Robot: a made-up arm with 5 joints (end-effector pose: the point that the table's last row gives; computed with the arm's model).
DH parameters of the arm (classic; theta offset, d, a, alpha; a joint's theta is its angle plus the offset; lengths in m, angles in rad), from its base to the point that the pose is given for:
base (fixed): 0 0 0.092 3.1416
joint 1: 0 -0.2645 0.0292 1.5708
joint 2: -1.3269 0 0.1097 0
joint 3: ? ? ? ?
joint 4: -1.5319 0.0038 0 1.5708
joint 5: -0.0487 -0.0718 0 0
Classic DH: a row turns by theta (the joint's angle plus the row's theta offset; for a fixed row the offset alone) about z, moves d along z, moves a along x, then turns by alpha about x.
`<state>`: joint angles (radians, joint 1 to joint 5).
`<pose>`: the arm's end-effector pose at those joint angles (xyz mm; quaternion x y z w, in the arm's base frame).
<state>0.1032 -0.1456 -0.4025 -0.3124 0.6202</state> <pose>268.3 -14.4 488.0 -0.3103 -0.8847 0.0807 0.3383</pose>
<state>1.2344 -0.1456 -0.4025 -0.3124 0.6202</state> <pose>153.9 -165.6 488.0 -0.7361 -0.5806 -0.1132 0.3288</pose>
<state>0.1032 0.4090 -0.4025 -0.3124 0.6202</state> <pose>363.3 -24.3 376.7 -0.2670 -0.7611 0.1372 0.5750</pose>
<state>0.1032 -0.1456 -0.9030 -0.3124 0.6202</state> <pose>197.0 -7.1 539.6 -0.3292 -0.9384 0.0243 0.1019</pose>
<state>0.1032 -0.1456 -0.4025 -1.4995 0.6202</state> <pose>188.9 -6.2 497.3 0.3216 0.9170 0.0548 0.2297</pose>
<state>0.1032 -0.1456 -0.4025 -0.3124 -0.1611</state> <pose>268.3 -14.4 488.0 0.0500 -0.9362 -0.0542 0.3435</pose>
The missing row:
joint 3: 1.2881 0 0.1081 0
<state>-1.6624 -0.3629 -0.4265 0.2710 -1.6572</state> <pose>74.3 150.7 488.6 0.8592 0.0978 -0.0109 0.5022</pose>
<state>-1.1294 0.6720 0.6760 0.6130 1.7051</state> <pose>138.5 107.3 160.5 0.0505 0.1872 0.9655 0.1736</pose>
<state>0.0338 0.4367 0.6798 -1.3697 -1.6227</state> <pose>310.9 -3.6 272.5 0.5775 -0.5401 -0.4610 0.4028</pose>
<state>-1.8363 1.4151 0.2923 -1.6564 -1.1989</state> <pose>36.0 191.6 143.6 0.6885 -0.0199 0.2103 0.6938</pose>
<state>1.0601 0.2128 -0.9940 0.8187 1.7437</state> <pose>204.3 -192.8 439.3 -0.6808 -0.1332 0.2248 0.6843</pose>
